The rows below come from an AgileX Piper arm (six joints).
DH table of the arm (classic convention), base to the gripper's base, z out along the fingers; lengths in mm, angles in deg. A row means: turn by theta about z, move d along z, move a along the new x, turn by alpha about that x. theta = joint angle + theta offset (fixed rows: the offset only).
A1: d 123; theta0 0; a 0; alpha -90
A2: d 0; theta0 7.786; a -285.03; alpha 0
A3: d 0; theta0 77.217; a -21.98; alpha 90
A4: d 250.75; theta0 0; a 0; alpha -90
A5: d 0; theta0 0; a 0; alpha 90
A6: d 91; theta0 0; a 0; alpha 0
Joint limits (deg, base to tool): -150..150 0..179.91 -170..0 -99.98..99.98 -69.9..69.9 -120..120
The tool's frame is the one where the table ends.
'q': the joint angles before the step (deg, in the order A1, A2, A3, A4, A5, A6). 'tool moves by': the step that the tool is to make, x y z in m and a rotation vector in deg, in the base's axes. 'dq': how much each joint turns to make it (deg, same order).
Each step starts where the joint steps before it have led.
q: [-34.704 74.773 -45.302 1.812 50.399 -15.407]
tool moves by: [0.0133 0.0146 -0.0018 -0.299 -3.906 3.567]
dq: [4.311 -0.086 0.920 2.282 -4.276 -0.437]
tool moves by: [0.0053 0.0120 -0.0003 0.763 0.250 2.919]
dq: [3.110 0.003 0.011 0.593 0.576 -0.024]
